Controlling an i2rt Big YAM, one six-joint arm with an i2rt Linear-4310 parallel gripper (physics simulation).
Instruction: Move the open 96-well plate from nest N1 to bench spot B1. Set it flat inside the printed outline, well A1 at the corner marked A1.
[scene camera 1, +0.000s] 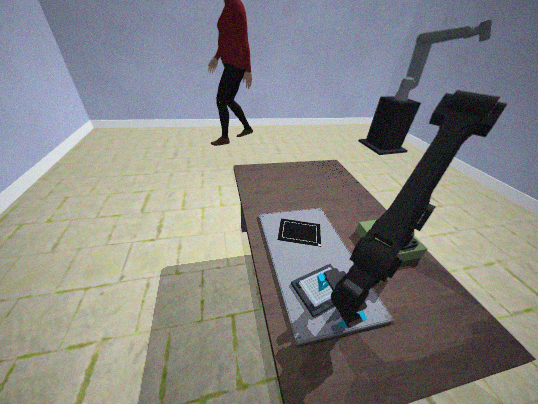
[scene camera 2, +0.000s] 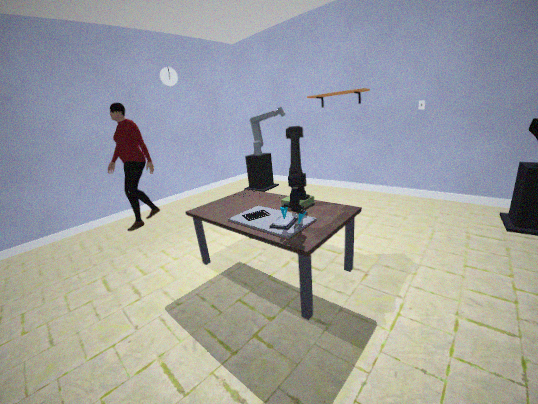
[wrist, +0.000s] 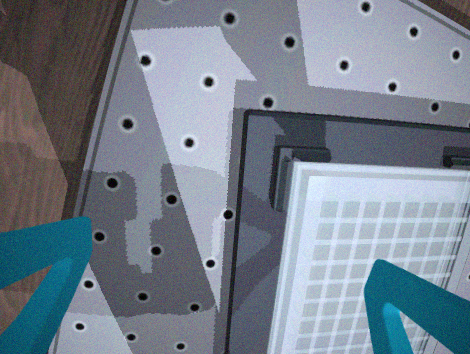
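Where they show: gripper, fingertip midpoint: (scene camera 1: 329, 306) (scene camera 2: 291, 221) (wrist: 231, 256); arm's base at its link origin: (scene camera 2: 300, 197).
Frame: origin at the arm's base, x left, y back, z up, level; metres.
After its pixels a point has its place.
Note:
The 96-well plate (scene camera 1: 313, 290) {x 0.109, y -0.418, z -0.016 m} (scene camera 2: 284, 220) {x 0.109, y -0.385, z -0.017 m} (wrist: 380, 187) {x 0.121, y -0.433, z -0.014 m} is pale, with a grid of square wells, and lies in the dark nest (scene camera 1: 303, 299) {x 0.121, y -0.455, z -0.030 m} (wrist: 257, 175) {x 0.164, y -0.425, z -0.028 m}. My gripper (scene camera 1: 341, 300) (scene camera 2: 293, 215) {x 0.172, y -0.402, z -0.004 m} (wrist: 231, 256) {x 0.172, y -0.402, z -0.004 m} is open and empty, with cyan fingers. It is offset from the plate: in the wrist view the right finger overlaps the well grid and the left finger is over the board's edge, away from the nest. The fingers' exact height is unclear. The black patch (scene camera 1: 300, 232) {x -0.150, y -0.342, z -0.038 m} (scene camera 2: 256, 215) {x -0.148, y -0.350, z -0.039 m} with a white outline lies at the board's other end. Lettering and well A1 are not legible.
The grey perforated board (scene camera 1: 280, 260) {x -0.040, y -0.470, z -0.040 m} (scene camera 2: 238, 219) {x -0.220, y -0.456, z -0.040 m} (wrist: 200, 112) {x 0.190, y -0.442, z -0.040 m} lies on the brown table (scene camera 1: 280, 187) {x -0.500, y -0.301, z -0.053 m} (scene camera 2: 215, 207) {x -0.613, y -0.326, z -0.053 m}. The arm rises from a green block (scene camera 1: 367, 226) {x -0.080, y -0.079, z -0.001 m} (scene camera 2: 308, 201) {x 0.075, y -0.012, z -0.019 m} behind the board. A person in red (scene camera 1: 233, 40) (scene camera 2: 131, 142) stands beyond the table.

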